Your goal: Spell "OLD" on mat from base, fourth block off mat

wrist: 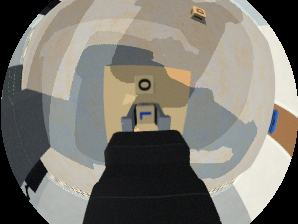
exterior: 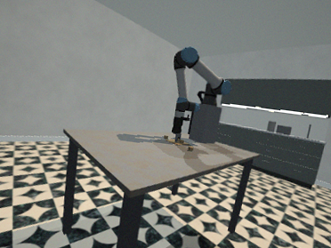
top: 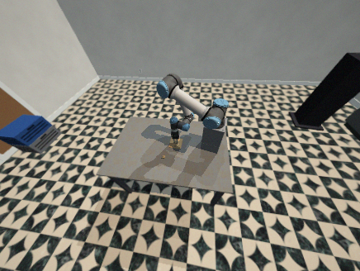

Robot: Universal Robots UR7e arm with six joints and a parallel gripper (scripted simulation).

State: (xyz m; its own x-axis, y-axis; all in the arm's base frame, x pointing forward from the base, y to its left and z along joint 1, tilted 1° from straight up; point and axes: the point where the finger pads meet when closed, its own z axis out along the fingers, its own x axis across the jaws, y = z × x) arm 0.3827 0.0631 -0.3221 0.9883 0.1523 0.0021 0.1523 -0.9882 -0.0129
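Now: the tan mat 20 mm below my hand.
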